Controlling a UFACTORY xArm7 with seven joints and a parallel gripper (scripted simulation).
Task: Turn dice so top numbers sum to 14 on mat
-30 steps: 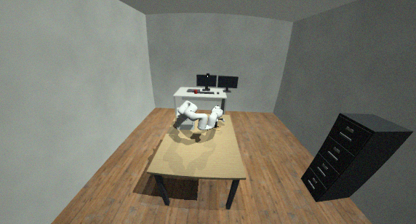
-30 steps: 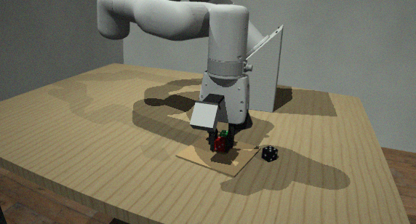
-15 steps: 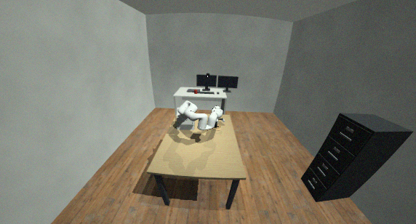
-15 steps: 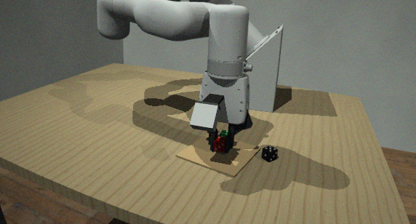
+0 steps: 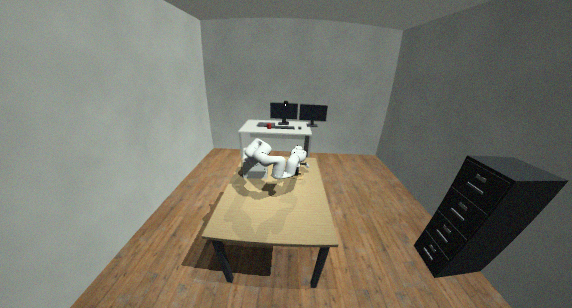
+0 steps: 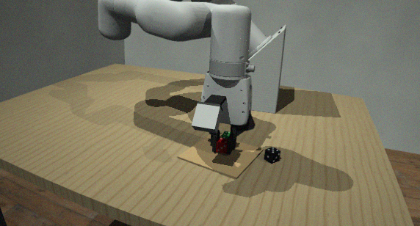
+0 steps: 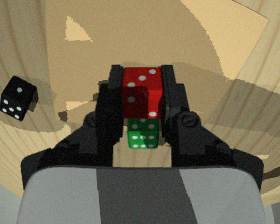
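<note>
The red die lies 10 mm below my hand. From my hand the other things lie so: green die 50 mm behind, 10 mm below; black die 110 mm to the left, 20 mm below, 10 mm behind; tan mat 30 mm below.
</note>
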